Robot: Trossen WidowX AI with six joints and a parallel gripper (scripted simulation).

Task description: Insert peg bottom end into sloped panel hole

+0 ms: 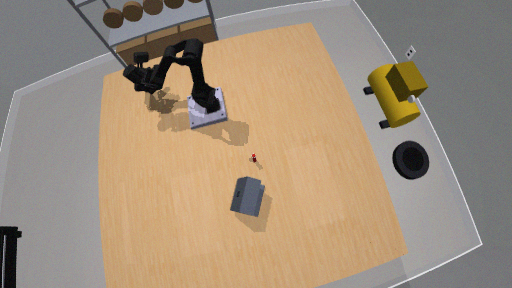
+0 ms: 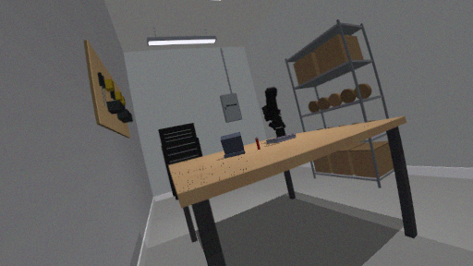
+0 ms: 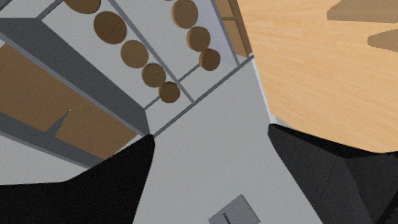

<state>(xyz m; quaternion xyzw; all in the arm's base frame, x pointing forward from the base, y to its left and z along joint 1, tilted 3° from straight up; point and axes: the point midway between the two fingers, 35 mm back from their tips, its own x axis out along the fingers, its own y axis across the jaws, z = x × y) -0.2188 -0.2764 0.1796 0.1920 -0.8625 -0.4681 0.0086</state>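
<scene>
My gripper tip is 55 cm short of the red peg, 41 cm to the right of it and 13 cm above it. Round my gripper tip: grey sloped panel: 69 cm ahead, 34 cm to the left, 11 cm below.
</scene>
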